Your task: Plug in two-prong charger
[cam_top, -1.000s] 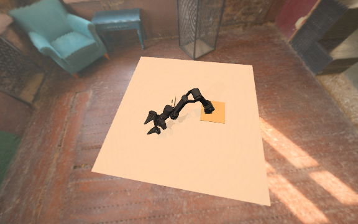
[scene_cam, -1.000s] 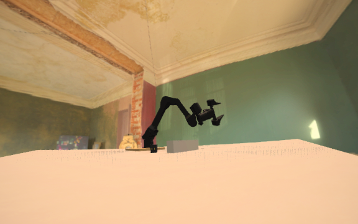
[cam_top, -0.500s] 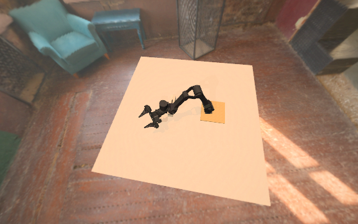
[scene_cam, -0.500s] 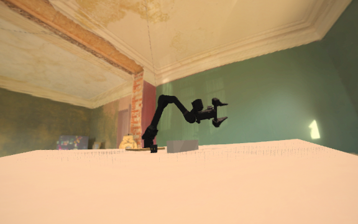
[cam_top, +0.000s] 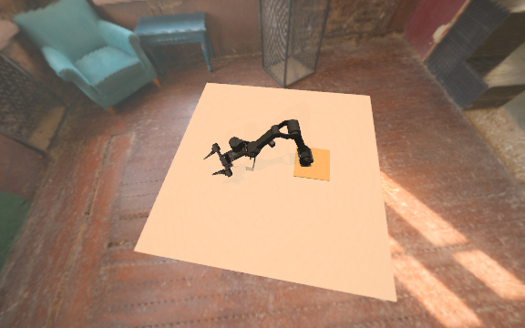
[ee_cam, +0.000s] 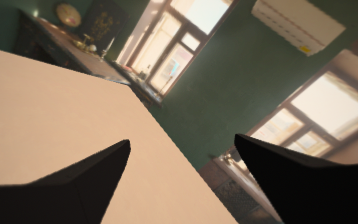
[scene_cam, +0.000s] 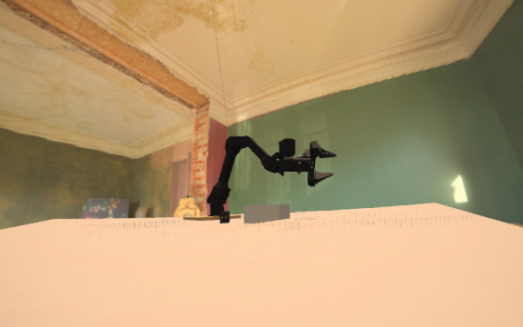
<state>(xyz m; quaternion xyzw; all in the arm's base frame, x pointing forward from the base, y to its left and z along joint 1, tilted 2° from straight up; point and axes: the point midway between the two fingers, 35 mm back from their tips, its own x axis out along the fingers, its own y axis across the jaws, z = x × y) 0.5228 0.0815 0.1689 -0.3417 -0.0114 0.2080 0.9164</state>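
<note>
Now: the black two-prong charger 34 cm behind my gripper tip, 26 cm to the right of it and 17 cm below it.
</note>
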